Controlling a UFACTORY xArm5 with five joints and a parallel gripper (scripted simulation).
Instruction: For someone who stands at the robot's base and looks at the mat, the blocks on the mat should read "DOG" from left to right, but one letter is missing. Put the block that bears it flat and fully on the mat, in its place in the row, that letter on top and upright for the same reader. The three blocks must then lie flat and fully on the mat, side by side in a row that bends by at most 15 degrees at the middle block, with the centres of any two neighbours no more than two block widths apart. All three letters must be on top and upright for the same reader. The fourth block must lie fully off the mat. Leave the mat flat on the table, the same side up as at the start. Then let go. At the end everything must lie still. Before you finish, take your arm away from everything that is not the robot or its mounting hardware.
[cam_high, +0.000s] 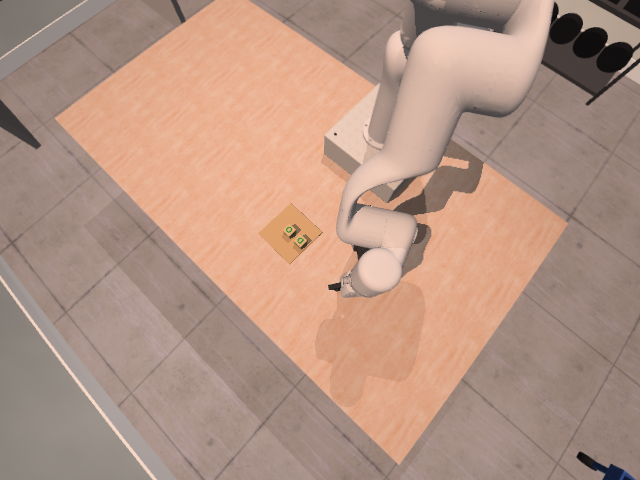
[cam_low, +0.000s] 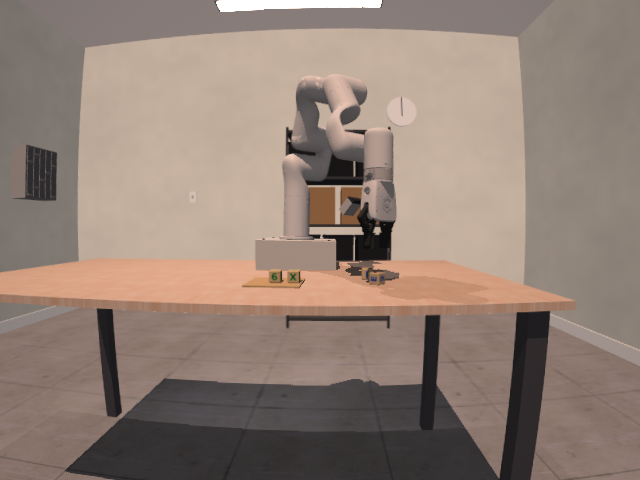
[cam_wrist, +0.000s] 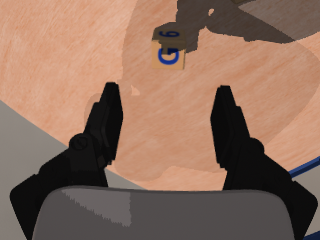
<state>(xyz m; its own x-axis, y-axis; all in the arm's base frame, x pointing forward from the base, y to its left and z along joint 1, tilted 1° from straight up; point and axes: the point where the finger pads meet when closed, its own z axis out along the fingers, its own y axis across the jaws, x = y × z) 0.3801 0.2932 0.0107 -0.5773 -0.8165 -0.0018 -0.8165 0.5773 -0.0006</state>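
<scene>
Now: the blue-lettered block 90 mm below my hand. Round my hand: mat 30 mm ahead, 260 mm to the right, 110 mm below.
</scene>
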